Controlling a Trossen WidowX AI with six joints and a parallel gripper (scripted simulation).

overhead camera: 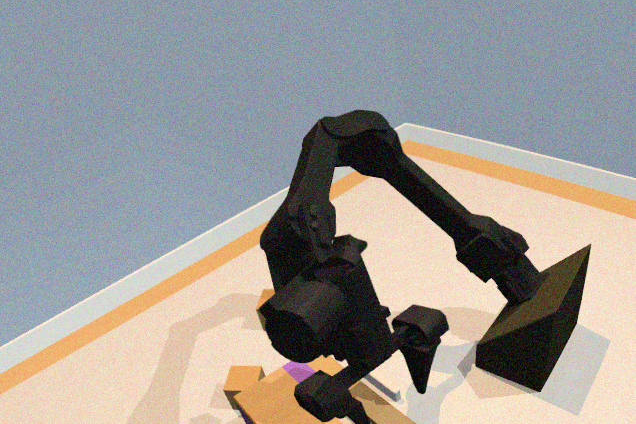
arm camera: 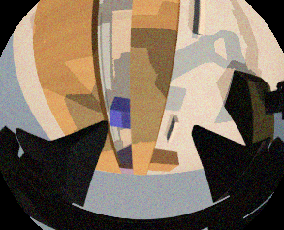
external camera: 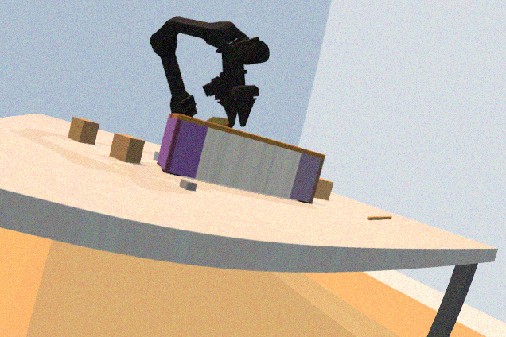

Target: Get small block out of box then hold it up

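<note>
The blue block is 40 mm ahead of my gripper tip, 30 mm to the left of it and 60 mm below it. From my gripper tip the other things lie so: grey piece (260 mm ahead, 180 mm to the right, 140 mm below); then box (20 mm ahead, 10 mm to the left, 80 mm below); then brown strip (240 mm ahead, 370 mm to the left, 140 mm below).
</note>
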